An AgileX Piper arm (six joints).
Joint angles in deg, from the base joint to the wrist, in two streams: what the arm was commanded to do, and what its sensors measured. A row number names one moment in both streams.
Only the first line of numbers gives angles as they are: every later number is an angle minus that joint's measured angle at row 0.
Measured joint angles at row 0:
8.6 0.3 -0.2 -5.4 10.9 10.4
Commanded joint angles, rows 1 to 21:
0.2 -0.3 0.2 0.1 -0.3 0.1
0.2 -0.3 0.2 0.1 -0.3 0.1
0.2 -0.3 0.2 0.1 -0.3 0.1
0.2 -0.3 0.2 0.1 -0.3 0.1
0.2 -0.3 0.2 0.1 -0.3 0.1
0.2 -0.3 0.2 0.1 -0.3 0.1
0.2 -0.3 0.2 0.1 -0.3 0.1
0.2 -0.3 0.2 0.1 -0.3 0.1
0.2 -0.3 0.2 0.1 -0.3 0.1
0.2 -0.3 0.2 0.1 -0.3 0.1
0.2 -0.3 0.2 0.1 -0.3 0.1
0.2 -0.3 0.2 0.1 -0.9 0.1
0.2 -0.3 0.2 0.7 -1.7 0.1
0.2 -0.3 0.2 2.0 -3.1 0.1
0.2 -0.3 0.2 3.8 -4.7 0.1
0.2 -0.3 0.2 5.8 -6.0 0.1
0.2 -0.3 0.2 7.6 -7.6 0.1
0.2 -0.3 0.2 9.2 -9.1 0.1
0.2 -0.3 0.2 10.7 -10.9 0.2
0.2 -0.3 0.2 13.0 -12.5 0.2
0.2 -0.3 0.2 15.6 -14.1 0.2
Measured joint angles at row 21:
0.0 0.0 0.1 7.9 -7.2 0.0
